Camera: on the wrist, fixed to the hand. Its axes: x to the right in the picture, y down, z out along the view.
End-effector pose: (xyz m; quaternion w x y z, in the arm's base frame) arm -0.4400 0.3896 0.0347 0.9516 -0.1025 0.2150 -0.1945
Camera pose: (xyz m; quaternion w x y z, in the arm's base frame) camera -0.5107 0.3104 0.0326 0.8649 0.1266 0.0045 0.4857
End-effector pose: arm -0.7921 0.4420 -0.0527 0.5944 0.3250 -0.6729 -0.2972
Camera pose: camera -0.7400 0.4039 -0.1370 0.4486 -0.2097 -0.8498 0.1809
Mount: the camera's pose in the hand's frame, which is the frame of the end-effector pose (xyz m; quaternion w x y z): -0.0253 -0.0940 -0.0424 0.7165 0.1038 -0.2068 0.6581
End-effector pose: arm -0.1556 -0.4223 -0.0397 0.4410 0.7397 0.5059 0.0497
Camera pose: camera -0.2561 -0.4075 -0.0706 0.3111 0.9190 -0.2104 0.1203
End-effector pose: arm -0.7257 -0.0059 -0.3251 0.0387 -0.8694 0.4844 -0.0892
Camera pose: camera -0.6684 0.0660 -0.2720 0.2769 -0.3186 0.9020 0.0911
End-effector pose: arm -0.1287 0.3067 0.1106 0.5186 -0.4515 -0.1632 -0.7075
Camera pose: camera -0.2301 0.3303 0.0896 0.8503 -0.5234 -0.0005 -0.0553
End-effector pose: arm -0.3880 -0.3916 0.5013 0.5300 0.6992 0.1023 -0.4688
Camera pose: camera -0.4386 -0.3079 0.4599 0.6368 0.5264 -0.5451 -0.1423
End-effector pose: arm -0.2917 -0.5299 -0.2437 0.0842 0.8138 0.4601 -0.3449
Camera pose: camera -0.3556 -0.4752 -0.1789 0.2980 0.8233 -0.2591 -0.4078
